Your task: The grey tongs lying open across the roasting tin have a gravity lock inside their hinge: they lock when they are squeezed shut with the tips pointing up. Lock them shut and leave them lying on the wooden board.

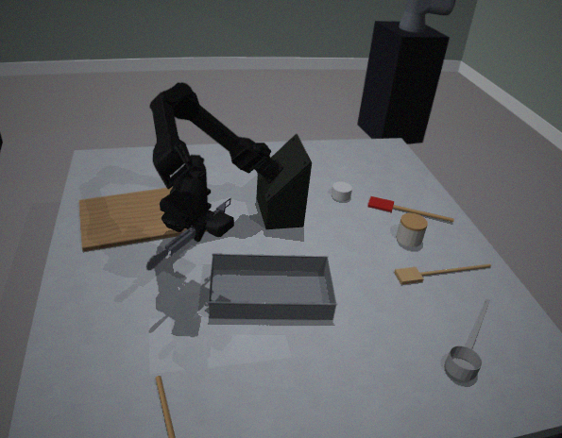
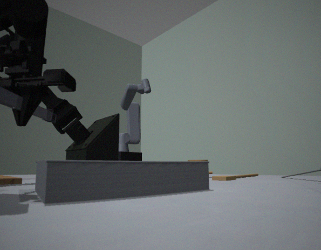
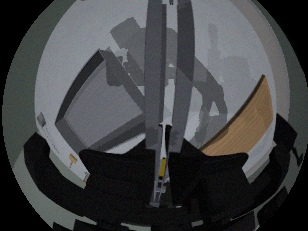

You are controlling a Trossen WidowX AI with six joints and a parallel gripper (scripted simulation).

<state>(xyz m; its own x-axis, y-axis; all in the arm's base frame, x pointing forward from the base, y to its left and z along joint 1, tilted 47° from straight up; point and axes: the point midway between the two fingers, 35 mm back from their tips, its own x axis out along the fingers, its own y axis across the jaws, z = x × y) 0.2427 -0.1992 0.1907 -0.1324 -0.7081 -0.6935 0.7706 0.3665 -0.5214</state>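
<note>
The wooden board lies 300 mm behind my gripper tip, 120 mm to the right of it and 110 mm below it. Round my gripper tip: grey roasting tin 160 mm to the left, 110 mm ahead, 90 mm below; white puck 530 mm to the left, 270 mm behind, 100 mm below; corked jar 640 mm to the left, 90 mm below, 10 mm behind.
</note>
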